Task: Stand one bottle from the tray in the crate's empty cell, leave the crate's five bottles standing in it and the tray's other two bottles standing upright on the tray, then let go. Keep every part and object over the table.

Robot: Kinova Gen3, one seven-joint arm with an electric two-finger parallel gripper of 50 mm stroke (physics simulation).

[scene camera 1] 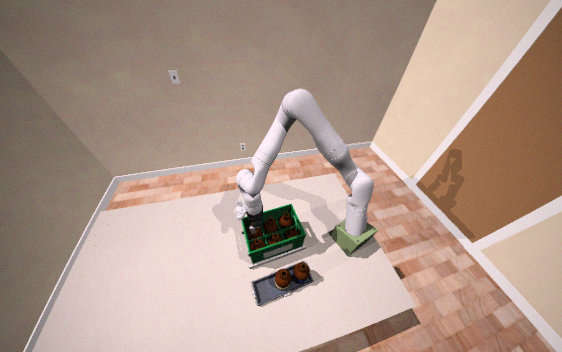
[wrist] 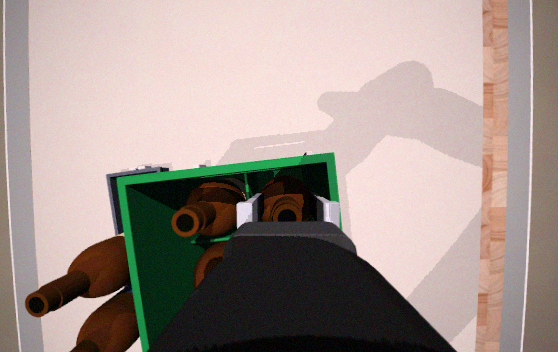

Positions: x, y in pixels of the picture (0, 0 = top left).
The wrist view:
my gripper: 286, 202
brown bottle: 286, 199
